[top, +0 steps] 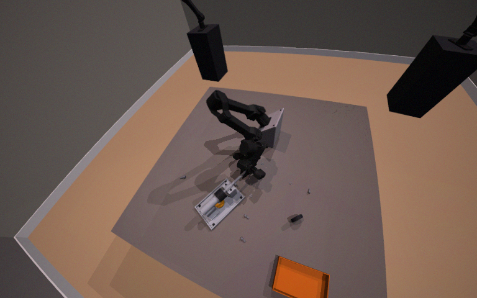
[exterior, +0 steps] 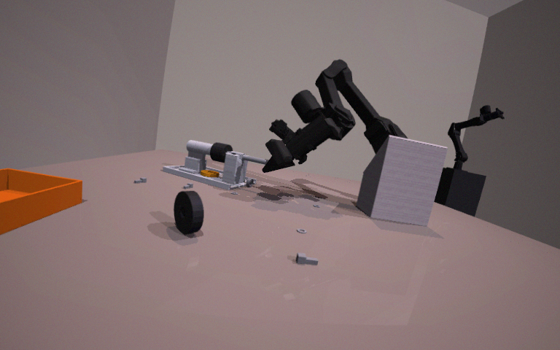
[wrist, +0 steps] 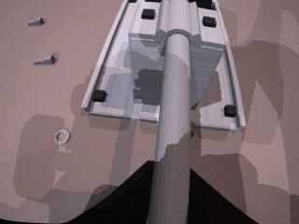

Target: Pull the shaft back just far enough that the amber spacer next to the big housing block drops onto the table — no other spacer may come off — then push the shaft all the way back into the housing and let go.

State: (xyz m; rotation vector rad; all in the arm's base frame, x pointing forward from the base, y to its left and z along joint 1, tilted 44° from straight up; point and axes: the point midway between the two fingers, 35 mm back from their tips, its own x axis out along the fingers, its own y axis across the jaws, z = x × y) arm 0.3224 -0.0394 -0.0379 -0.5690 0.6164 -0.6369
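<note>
Right now the thin grey shaft is 60 mm ahead of my gripper tip, 20 mm to the right of it and 20 mm above it. From my gripper tip the other things lie so: orange tray 310 mm ahead, 390 mm to the left, 50 mm below; amber spacer 160 mm ahead, 60 mm to the right, 40 mm below.
</note>
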